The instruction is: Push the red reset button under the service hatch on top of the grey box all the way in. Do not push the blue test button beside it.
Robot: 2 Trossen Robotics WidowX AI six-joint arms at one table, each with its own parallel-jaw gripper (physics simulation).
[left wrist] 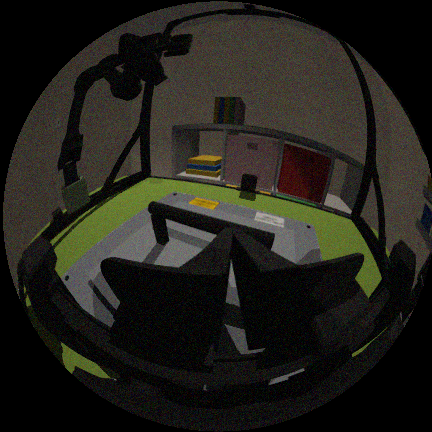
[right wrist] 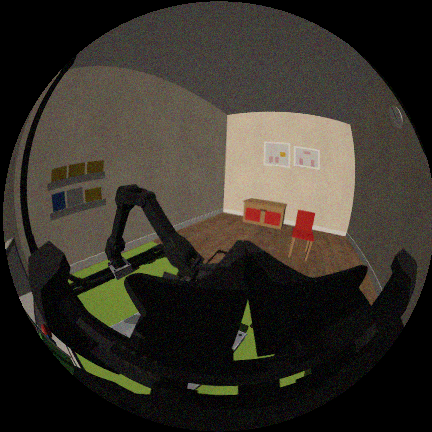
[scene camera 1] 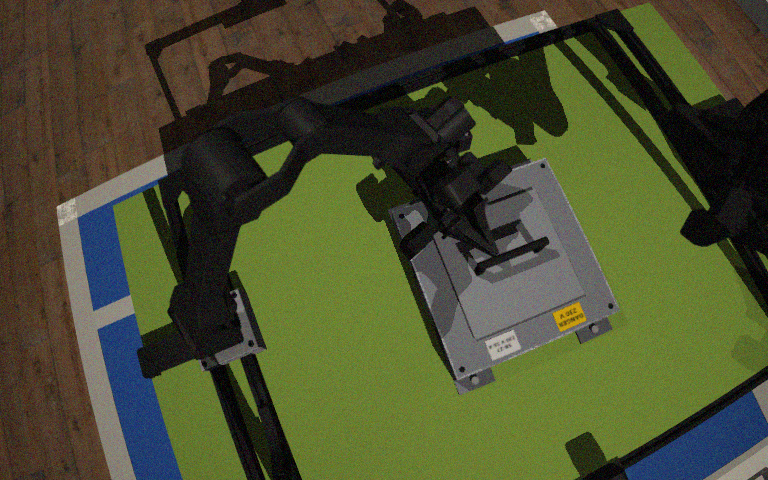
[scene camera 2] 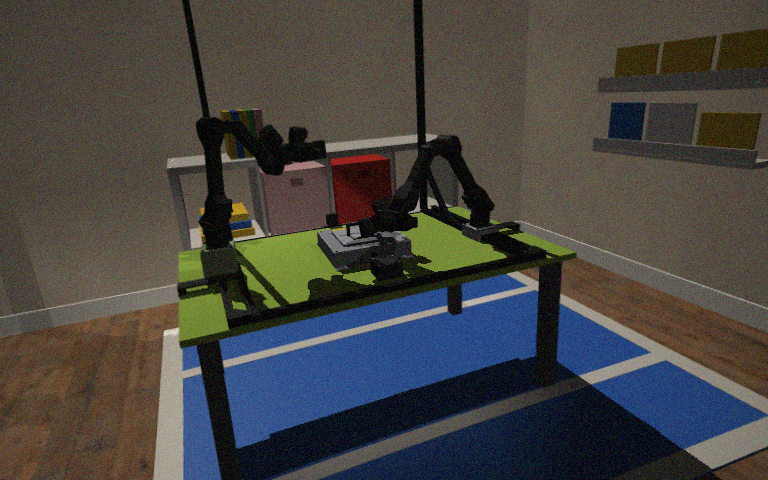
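The grey box (scene camera 1: 535, 335) (scene camera 2: 340, 255) (left wrist: 295, 235) stands on the green table. The hatch (scene camera 1: 526, 300) on its top lies flat and carries a black bar handle (scene camera 1: 515, 256) (left wrist: 197, 219). My left gripper (scene camera 1: 495, 253) (left wrist: 230, 233) is shut and empty, low over the hatch, its fingertips right at the handle's bar; whether they touch it I cannot tell. My right gripper (scene camera 2: 324, 149) (right wrist: 241, 245) is shut and empty, raised high above the table, away from the box. The red reset button and the blue test button do not show in any view.
A yellow danger label (scene camera 1: 569, 316) (left wrist: 204, 203) and a white label (scene camera 1: 502, 345) (left wrist: 269, 219) are on the box's top near one edge. Black frame rails run along the table's (scene camera 2: 283, 249) edges. A small dark block (scene camera 2: 331, 219) (left wrist: 248, 183) stands at the far edge.
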